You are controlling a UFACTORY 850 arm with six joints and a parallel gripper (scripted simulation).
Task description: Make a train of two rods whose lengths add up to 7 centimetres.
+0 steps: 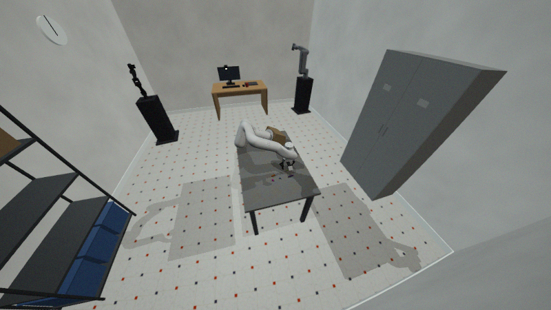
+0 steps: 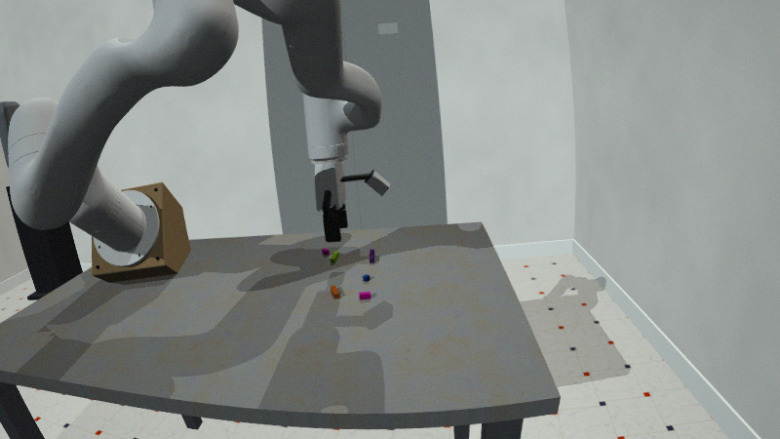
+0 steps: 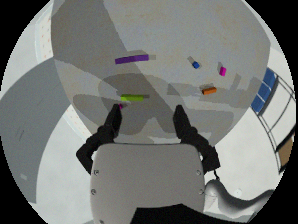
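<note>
Right now my hand is 10 cm to the left of the blue rod, 7 cm above it and 5 cm short of it. Round my hand: lime rod 7 cm below, 4 cm to the left, 1 cm behind; orange rod 15 cm to the right, 7 cm below, 1 cm behind; purple rod 7 cm below, 7 cm ahead, 2 cm to the left.
</note>
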